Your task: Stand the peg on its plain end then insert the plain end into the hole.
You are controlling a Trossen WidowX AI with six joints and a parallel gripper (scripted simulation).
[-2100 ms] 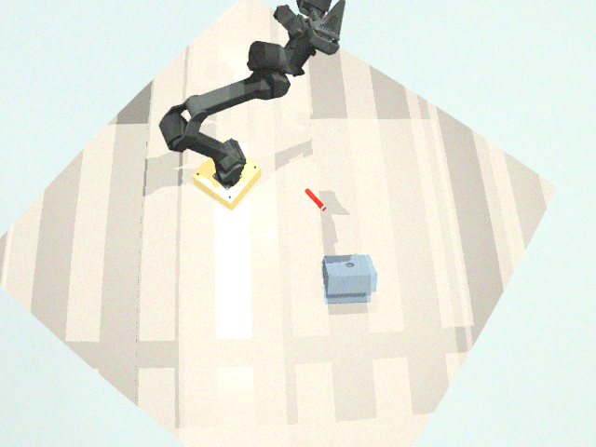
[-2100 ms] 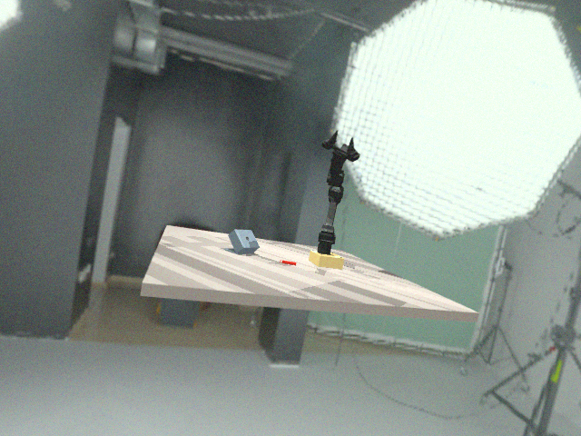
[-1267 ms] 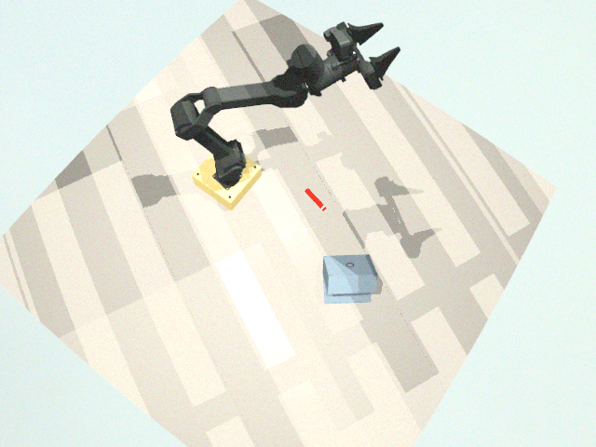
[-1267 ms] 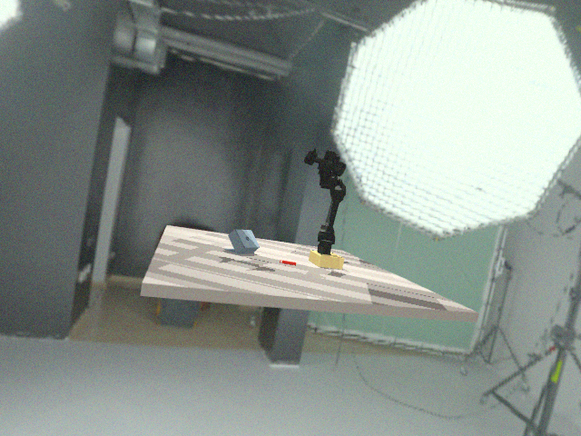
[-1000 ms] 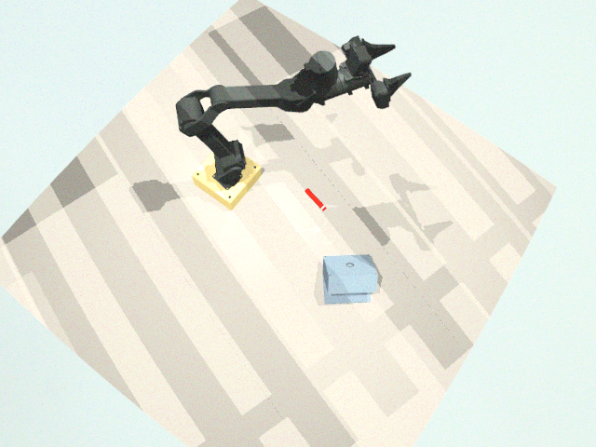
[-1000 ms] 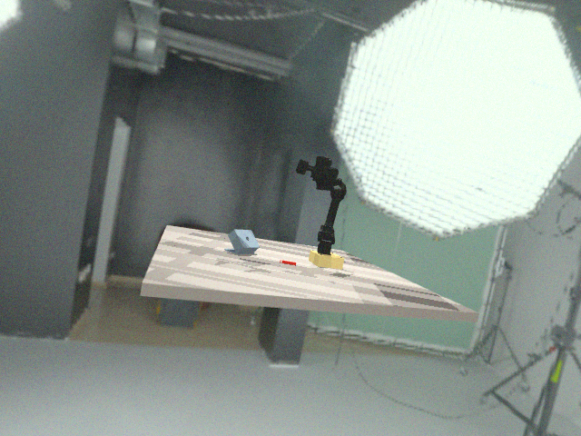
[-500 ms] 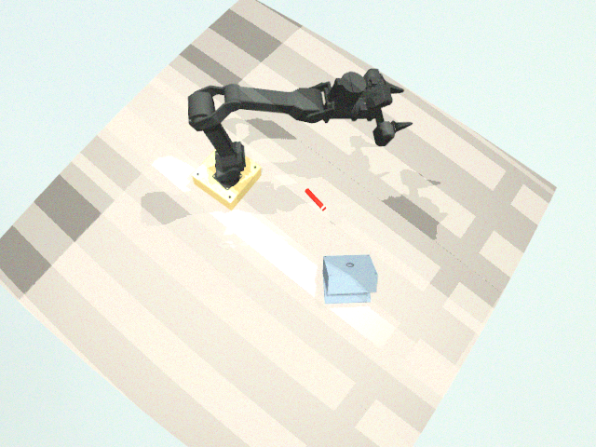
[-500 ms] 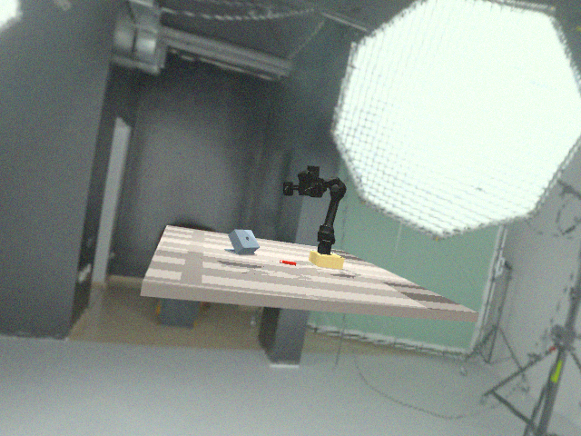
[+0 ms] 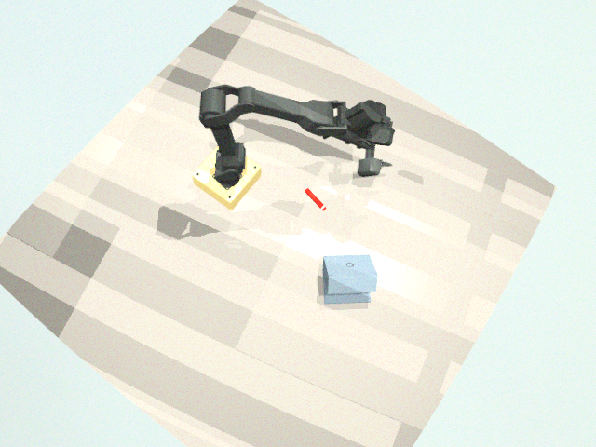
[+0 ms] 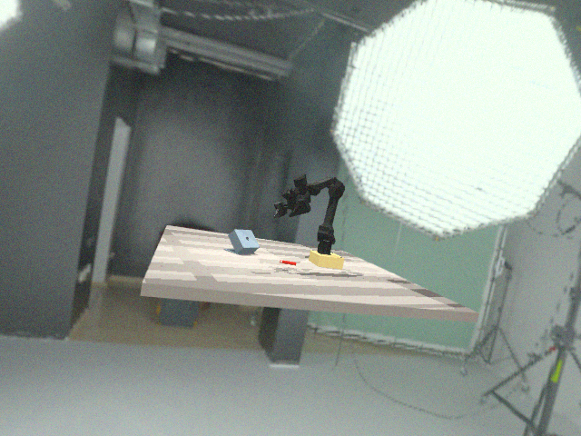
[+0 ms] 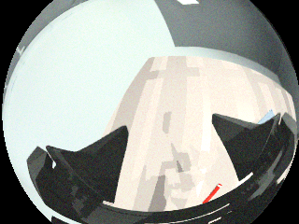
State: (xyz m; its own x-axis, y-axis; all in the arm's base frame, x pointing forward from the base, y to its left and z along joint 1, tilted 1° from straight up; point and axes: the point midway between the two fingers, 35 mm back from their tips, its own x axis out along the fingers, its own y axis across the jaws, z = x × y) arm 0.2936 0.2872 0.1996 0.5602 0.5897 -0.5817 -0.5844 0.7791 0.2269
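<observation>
Now: gripper tip 230 mm above the red peg, 160 mm to the left of it and 80 mm past it. Round my gripper tip: sloped panel (280 mm to the right, 180 mm below, 130 mm ahead).
</observation>
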